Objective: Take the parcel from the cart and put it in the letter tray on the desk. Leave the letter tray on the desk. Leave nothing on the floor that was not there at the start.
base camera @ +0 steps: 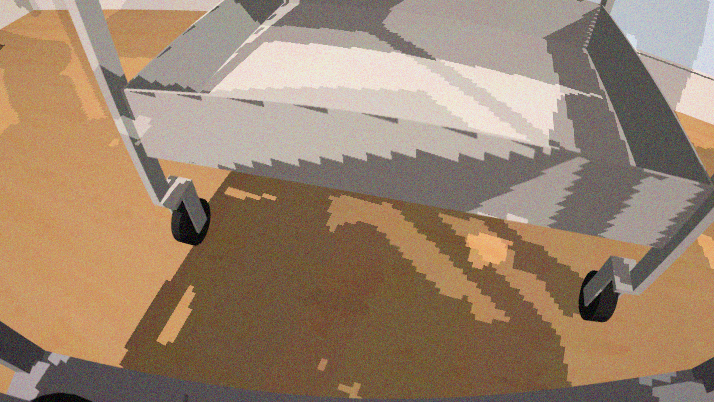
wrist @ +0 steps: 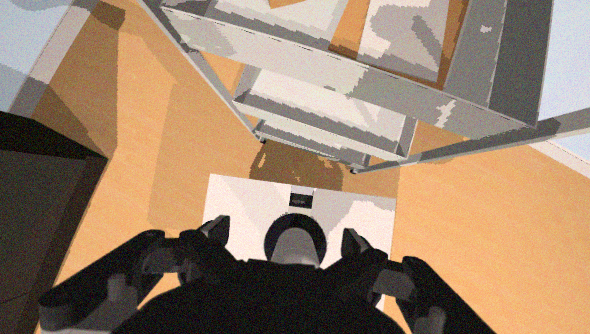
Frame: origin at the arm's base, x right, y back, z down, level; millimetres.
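Seen in the pictures: gripper, between the fingertips: (wrist: 285, 234); arm's base, origin of its link: (wrist: 295, 245).
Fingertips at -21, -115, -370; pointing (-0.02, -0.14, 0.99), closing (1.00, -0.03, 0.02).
Offsets run from my fingertips to a thing's top centre, as dx, dy, dz. "pt": to the spot under its first point.
The grey-white cart (base camera: 300, 131) (wrist: 300, 66) stands in front of me. The base camera shows a low shelf and two casters; the wrist view shows its three levels from above. A flat orange box with a pale top, which looks like the parcel @(pt +116, -255, +91) (wrist: 400, 35), lies in the cart's top tray, at the upper right of the wrist view and cut by the frame edge. My gripper (wrist: 285, 234) is open and empty, on the near side of the cart and apart from the parcel. The letter tray does not show in either view.
Part of another orange thing @(pt -45, -290, +101) (wrist: 286, 3) shows in the top tray, left of the parcel. A dark piece of furniture (wrist: 45, 200), perhaps the desk, stands at the left. My white base (wrist: 240, 200) is below the gripper, close to the cart's foot. Walls stand behind the cart.
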